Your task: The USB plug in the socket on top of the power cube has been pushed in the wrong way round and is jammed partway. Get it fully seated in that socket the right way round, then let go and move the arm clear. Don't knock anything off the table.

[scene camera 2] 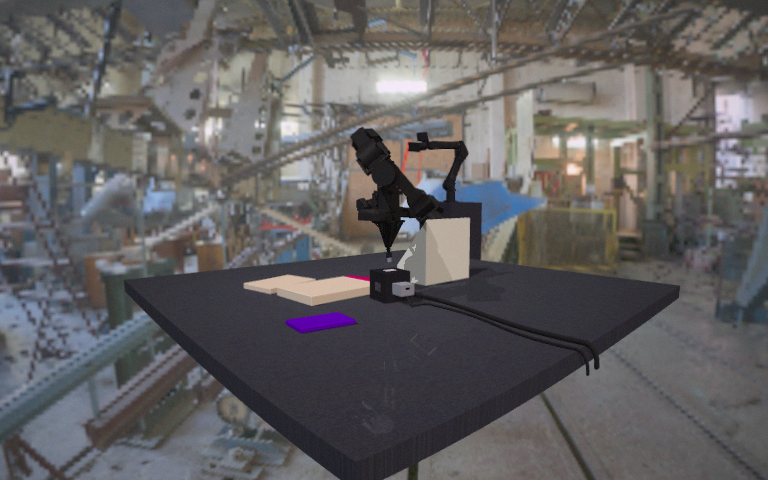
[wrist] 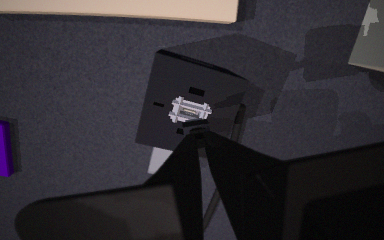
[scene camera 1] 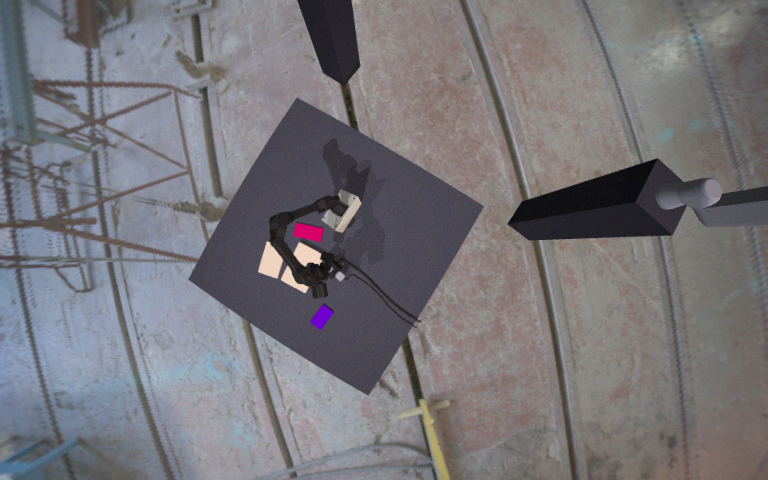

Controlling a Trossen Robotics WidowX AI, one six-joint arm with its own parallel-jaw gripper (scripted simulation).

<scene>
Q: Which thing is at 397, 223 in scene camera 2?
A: The gripper.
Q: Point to a USB socket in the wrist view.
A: At 183, 110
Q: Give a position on a purple card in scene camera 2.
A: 307, 324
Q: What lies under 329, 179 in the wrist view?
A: The gripper.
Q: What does the gripper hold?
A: A black USB plug.
</scene>
